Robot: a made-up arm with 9 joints.
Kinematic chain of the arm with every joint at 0, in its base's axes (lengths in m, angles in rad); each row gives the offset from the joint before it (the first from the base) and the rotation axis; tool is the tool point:
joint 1: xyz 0 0 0.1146 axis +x
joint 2: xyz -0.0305 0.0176 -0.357 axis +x
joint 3: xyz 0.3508 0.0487 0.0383 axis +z
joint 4: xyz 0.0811 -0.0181 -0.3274 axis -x
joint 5: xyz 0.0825 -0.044 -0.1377 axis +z
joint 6: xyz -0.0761 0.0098 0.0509 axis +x
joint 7: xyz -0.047 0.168 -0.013 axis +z
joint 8: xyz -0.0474 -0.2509 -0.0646 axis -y
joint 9: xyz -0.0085 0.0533 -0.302 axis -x
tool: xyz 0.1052 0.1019 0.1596
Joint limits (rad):
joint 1: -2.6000..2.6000
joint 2: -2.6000..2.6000
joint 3: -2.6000..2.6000
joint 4: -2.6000..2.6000
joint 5: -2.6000..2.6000
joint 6: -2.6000..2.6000
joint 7: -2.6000..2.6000
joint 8: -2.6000..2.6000
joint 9: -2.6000..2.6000
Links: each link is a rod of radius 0.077 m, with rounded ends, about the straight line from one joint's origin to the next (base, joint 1, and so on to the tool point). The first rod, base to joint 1, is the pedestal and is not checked.
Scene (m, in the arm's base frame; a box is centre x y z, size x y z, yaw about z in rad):
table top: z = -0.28
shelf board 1: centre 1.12 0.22 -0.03 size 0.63 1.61 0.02 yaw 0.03
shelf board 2: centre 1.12 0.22 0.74 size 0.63 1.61 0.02 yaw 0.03
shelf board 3: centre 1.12 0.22 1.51 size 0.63 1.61 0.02 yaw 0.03
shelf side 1: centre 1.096 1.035 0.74 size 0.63 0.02 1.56 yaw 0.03
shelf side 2: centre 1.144 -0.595 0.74 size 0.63 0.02 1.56 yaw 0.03
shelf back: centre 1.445 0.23 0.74 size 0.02 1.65 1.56 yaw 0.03
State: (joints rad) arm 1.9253 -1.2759 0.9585 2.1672 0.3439 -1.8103 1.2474 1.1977 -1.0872
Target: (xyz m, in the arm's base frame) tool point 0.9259 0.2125 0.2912
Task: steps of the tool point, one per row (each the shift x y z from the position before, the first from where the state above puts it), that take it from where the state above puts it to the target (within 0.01 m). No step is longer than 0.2 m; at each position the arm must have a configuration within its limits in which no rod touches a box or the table.
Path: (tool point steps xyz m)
1: 0.0977 -0.0880 0.0363
2: 0.0826 -0.1266 -0.0038
3: 0.0466 -0.1492 -0.0515

